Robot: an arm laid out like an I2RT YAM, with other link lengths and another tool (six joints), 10 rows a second.
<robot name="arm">
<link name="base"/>
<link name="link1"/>
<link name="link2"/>
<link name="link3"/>
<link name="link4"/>
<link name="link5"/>
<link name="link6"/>
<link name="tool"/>
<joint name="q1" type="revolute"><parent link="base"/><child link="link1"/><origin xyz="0 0 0.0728" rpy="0 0 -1.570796"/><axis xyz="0 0 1"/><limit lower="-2.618" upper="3.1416"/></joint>
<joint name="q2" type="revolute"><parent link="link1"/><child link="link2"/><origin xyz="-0.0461 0.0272 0.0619" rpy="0 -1.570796 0"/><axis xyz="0 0 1"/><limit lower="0" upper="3.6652"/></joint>
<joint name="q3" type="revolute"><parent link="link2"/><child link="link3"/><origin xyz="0 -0.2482 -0.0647" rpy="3.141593 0 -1.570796"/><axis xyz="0 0 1"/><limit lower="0" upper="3.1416"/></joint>
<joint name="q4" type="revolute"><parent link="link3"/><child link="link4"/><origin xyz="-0.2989 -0.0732 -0.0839" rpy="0 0 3.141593"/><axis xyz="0 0 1"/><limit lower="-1.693" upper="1.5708"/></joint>
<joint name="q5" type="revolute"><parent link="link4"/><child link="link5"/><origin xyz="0.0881 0.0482 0.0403" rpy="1.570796 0 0"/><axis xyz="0 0 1"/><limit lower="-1.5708" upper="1.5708"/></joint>
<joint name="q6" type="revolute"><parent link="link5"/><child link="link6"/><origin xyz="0.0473 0 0.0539" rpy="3.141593 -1.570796 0"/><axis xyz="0 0 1"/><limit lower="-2.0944" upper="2.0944"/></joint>
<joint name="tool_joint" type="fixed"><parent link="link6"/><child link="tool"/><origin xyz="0.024 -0.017 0.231" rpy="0 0.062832 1.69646"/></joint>
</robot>
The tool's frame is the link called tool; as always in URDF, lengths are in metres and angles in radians.
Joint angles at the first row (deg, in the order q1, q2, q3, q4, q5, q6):
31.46 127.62 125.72 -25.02 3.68 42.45
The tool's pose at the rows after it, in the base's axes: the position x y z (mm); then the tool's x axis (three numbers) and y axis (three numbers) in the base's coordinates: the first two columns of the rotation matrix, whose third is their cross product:
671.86, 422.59, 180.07, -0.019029, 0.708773, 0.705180, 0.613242, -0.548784, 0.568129
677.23, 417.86, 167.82, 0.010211, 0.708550, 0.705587, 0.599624, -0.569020, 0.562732
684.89, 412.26, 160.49, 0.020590, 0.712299, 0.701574, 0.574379, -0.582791, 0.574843
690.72, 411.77, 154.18, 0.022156, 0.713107, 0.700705, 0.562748, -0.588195, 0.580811
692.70, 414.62, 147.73, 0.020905, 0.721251, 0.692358, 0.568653, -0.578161, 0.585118
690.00, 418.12, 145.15, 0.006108, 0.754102, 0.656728, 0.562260, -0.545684, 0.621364
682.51, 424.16, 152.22, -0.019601, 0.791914, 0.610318, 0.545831, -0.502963, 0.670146
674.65, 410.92, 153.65, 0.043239, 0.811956, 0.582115, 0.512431, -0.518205, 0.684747
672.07, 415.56, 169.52, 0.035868, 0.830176, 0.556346, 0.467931, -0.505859, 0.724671
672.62, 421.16, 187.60, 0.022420, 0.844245, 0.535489, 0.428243, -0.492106, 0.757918
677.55, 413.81, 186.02, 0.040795, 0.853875, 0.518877, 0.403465, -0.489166, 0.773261
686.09, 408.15, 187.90, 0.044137, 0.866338, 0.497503, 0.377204, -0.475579, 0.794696
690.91, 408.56, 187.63, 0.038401, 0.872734, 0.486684, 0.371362, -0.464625, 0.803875
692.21, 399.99, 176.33, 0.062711, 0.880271, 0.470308, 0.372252, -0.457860, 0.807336
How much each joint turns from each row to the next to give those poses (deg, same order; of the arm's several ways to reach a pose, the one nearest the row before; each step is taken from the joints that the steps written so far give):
0.01 1.52 -0.02 0.50 0.49 2.56
0.00 0.88 -0.53 0.92 1.53 1.14
-0.01 0.34 -1.47 2.33 1.82 0.15
0.00 0.92 -0.21 1.52 0.71 -0.01
0.13 1.54 1.67 -0.60 0.02 -0.49
1.07 0.68 0.82 -0.51 2.00 -2.18
1.77 -0.38 0.30 -0.50 3.01 -2.81
1.38 -0.54 0.59 -3.00 5.59 1.53
1.86 0.27 1.37 0.32 4.31 -1.25
1.37 1.15 3.01 -0.10 3.17 -1.62
0.07 0.98 0.74 0.32 2.21 -0.47
-0.16 1.52 1.61 0.77 1.63 -1.60
-0.10 1.32 1.61 0.13 0.19 -1.02
-0.25 0.49 -0.37 -0.42 0.99 0.12

